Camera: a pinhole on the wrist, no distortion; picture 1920 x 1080 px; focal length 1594.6 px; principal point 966.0 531.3 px. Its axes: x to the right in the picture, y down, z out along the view. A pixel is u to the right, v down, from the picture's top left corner.
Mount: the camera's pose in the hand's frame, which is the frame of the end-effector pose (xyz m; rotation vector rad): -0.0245 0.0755 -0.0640 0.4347 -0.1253 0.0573
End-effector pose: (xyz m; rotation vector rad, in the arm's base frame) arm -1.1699 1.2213 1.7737 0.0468 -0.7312 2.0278
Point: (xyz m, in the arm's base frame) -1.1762 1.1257 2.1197
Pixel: 1367.0 457.6
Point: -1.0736 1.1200 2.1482
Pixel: 1149.9 200.6
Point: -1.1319 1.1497 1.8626
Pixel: 924.9 218.1
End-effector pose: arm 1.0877 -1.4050 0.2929 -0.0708 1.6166 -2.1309
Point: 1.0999 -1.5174 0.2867
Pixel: 1744.9 784.2
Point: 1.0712 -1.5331 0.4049
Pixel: 1517.5 133.5
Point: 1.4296 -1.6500 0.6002
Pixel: 398.1 659.7
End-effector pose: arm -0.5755 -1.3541 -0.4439 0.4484 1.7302 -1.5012
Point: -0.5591 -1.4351 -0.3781
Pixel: 960.6 82.0
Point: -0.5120 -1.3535 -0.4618
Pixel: 1126.8 880.2
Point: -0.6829 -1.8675 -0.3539
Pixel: 1501.2 262.8
